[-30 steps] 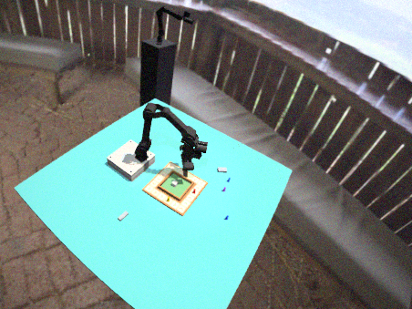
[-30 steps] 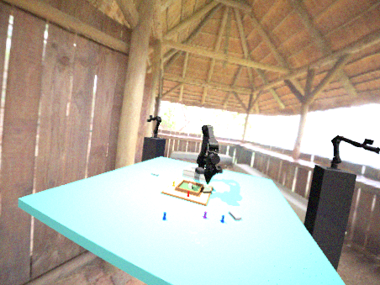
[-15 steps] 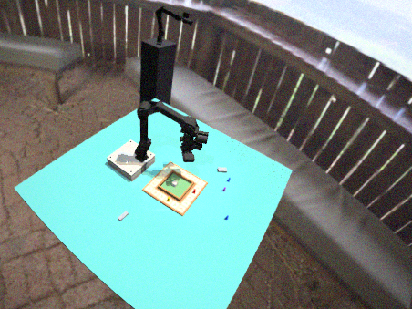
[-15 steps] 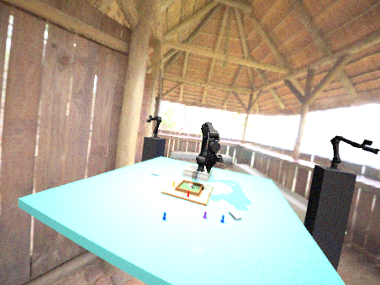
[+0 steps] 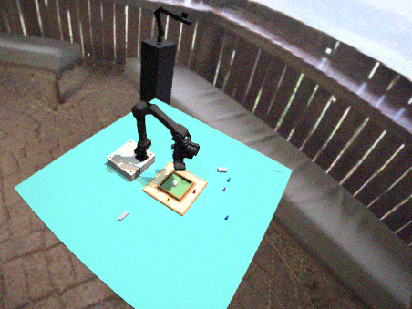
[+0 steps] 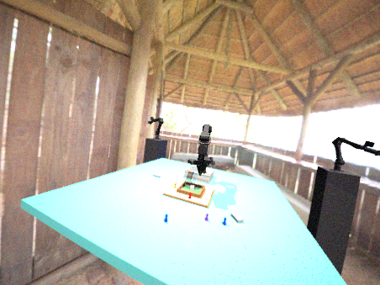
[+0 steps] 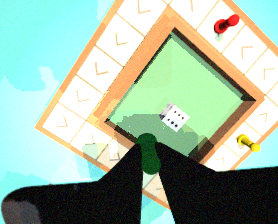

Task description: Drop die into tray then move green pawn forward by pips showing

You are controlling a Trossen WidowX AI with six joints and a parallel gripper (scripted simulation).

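The white die lies 3 cm ahead of my gripper tip, 4 cm to the right of it and 10 cm below it. Also, from my gripper tip: red pawn (14 cm ahead, 10 cm below); then green felt tray (4 cm ahead, 3 cm to the right, 12 cm below); then green pawn (1 cm above).
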